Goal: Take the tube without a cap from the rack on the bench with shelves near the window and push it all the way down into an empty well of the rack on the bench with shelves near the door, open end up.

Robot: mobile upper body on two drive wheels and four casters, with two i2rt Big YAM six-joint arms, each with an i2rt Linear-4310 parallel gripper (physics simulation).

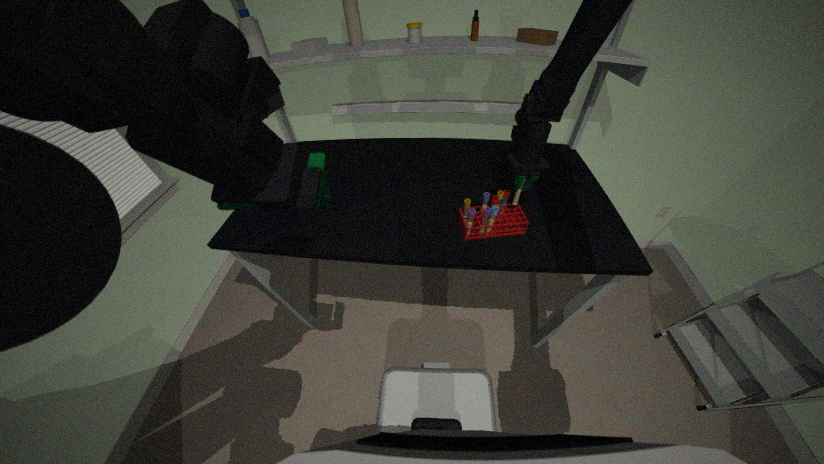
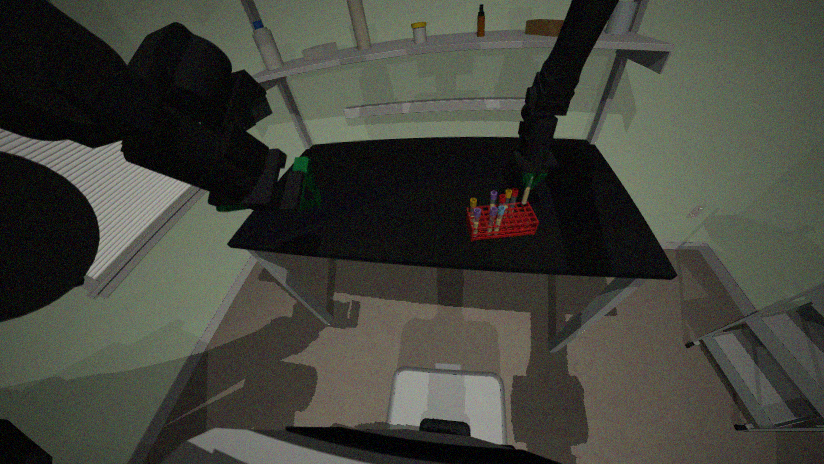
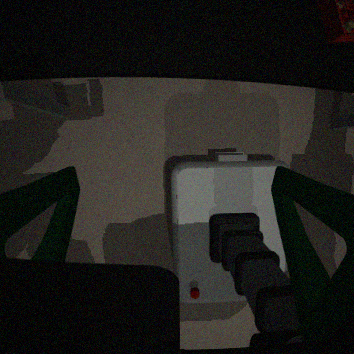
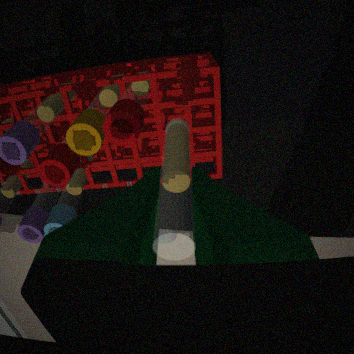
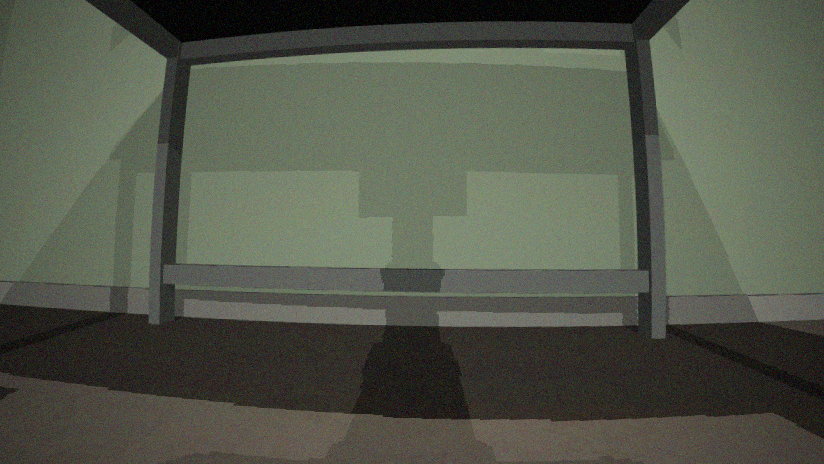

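Observation:
The uncapped clear tube (image 1: 517, 196) (image 2: 525, 195) (image 4: 176, 150) has pale yellow content and an open upper end. My right gripper (image 1: 525, 183) (image 2: 533, 179) (image 4: 175, 177) is shut on it and holds it a little tilted, above the back right part of the red rack (image 1: 498, 235) (image 2: 504, 235) (image 4: 219, 125). The tube's lower end looks clear of the wells. Several capped tubes stand in the rack, among them a yellow-capped one (image 1: 467, 202) (image 4: 83, 137) and a purple-capped one (image 1: 486, 197) (image 4: 12, 150). My left gripper (image 1: 275, 201) (image 2: 268, 204) (image 3: 175, 177) is open and empty near the bench's left end.
The black bench (image 1: 392, 230) (image 2: 403, 230) carries the rack. Its crossbar (image 5: 288, 277) shows below. Above the bench, a shelf (image 1: 369, 53) holds a yellow-lidded jar (image 1: 414, 33), a brown bottle (image 1: 475, 27) and a brown box (image 1: 536, 36). A step ladder stands at the far right.

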